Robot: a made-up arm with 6 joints.
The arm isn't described. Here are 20 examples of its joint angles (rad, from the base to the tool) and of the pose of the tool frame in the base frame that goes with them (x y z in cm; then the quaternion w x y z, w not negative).
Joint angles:
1: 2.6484 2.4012 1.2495 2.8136 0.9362 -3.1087
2: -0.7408 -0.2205 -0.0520 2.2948 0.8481 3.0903
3: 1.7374 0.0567 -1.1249 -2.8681 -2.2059 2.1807
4: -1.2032 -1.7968 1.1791 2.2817 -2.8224 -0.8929
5: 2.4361 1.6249 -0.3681 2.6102 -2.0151 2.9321
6: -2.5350 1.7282 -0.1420 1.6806 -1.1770 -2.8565
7: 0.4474 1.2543 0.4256 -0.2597 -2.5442 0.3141
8: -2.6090 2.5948 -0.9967 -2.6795 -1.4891 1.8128
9: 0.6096 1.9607 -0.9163 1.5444 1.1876 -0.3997
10: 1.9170 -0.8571 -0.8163 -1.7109 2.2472 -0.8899
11: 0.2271 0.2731 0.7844 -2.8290 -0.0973 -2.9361
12: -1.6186 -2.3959 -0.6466 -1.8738 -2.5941 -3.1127
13: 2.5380 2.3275 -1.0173 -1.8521 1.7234 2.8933
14: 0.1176 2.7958 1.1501 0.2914 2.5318 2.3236
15: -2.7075 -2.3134 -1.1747 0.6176 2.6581 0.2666
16: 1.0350 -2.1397 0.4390 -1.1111 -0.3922 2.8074
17: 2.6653 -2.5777 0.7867 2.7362 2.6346 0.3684
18: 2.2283 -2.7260 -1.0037 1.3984 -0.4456 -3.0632
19: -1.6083 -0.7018 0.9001 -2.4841 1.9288 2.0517
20: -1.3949 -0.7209 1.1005 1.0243 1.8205 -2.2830
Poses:
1: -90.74 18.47 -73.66 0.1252 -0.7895 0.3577 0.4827
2: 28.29 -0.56 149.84 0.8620 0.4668 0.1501 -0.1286
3: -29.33 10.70 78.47 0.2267 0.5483 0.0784 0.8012
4: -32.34 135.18 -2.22 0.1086 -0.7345 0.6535 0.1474
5: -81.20 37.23 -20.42 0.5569 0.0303 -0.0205 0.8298
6: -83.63 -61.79 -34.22 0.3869 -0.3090 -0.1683 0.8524
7: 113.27 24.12 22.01 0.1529 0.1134 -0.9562 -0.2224
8: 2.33 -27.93 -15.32 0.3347 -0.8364 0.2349 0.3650
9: 40.00 27.03 -42.06 0.2340 0.1858 0.7388 0.6040
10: 4.00 -22.71 65.89 0.3441 0.9220 -0.1295 -0.1212
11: 60.85 41.60 134.90 0.9229 -0.2136 -0.3174 0.0427
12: 10.50 43.36 14.09 0.1509 0.8517 0.0747 -0.4962
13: -27.15 9.21 4.66 0.5371 0.6300 0.3193 0.4611
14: 38.68 -22.63 -100.35 0.4406 -0.7735 -0.3304 -0.3137
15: 47.79 47.49 18.05 0.0138 -0.9385 -0.0250 0.3442
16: -41.44 -94.31 28.15 0.4198 -0.0097 -0.7462 -0.5166
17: 68.93 -64.72 -66.50 0.2533 -0.2386 -0.8302 -0.4355
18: 47.44 -53.52 -11.21 0.2457 -0.7918 -0.2821 -0.4828
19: 23.93 42.52 147.94 0.2789 0.3494 -0.4096 -0.7952
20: -31.08 91.12 138.89 0.7658 -0.5326 -0.0126 0.3600
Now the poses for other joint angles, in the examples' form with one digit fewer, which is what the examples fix.
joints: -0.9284 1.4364 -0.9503 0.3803 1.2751 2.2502
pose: 17.9 -67.7 5.4 0.605 -0.628 0.380 0.308
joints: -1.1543 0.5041 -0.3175 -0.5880 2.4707 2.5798
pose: 4.4 -67.9 68.2 0.279 0.483 -0.413 0.720
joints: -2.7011 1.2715 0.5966 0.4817 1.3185 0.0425
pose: -129.4 -33.4 40.7 0.390 -0.336 0.077 -0.854
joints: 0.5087 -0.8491 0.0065 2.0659 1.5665 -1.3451
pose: -56.9 -16.4 143.1 0.488 -0.453 -0.313 0.677
